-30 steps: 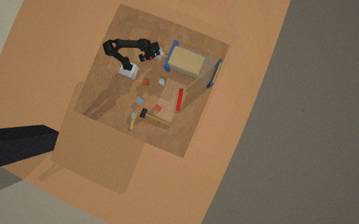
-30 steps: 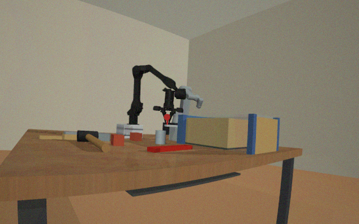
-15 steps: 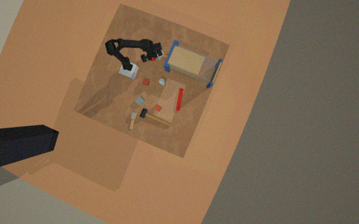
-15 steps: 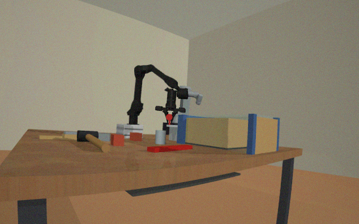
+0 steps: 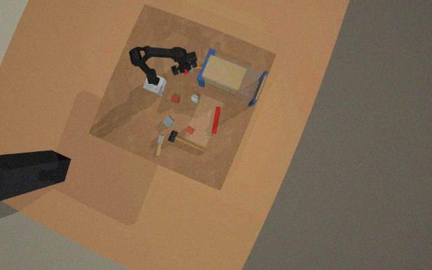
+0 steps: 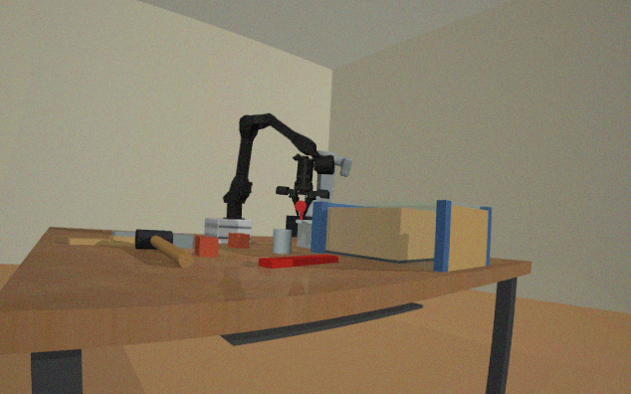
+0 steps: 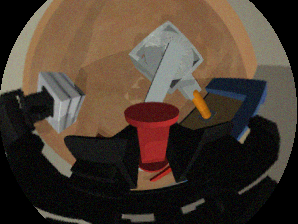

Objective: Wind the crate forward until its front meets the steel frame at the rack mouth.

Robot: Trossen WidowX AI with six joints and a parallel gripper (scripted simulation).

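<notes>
Now: the red knob 2 cm above my gripper tip. Round my gripper tip: winch handle: 1 cm behind, 4 cm to the left, 1 cm below; clear-panelled cubby: 37 cm ahead, 8 cm to the left; grey hand winch: 5 cm behind, 9 cm to the left, 8 cm below.
</notes>
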